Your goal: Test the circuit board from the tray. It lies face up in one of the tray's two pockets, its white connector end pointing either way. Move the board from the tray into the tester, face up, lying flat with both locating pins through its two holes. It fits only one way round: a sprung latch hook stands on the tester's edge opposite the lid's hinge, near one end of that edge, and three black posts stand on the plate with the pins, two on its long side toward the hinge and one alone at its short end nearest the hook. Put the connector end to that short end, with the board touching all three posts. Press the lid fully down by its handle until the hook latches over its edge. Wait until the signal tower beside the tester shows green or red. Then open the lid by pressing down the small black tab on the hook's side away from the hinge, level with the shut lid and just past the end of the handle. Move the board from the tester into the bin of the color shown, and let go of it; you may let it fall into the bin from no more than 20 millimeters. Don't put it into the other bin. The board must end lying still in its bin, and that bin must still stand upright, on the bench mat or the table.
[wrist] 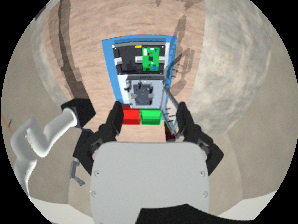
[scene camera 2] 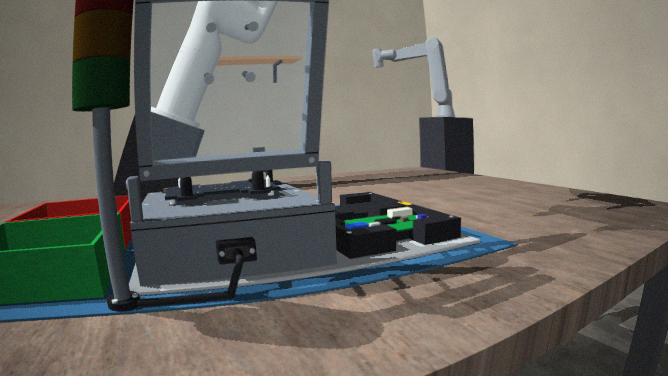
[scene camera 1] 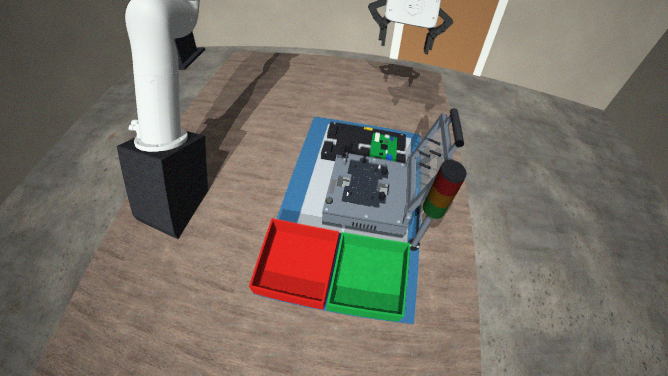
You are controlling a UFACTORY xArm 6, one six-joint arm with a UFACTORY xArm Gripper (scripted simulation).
My gripper shows in the wrist view and in scene camera 1; in scene camera 2 it is out of frame. One and the same spot on my gripper: (scene camera 1: 433, 33) is (wrist: 185, 138).
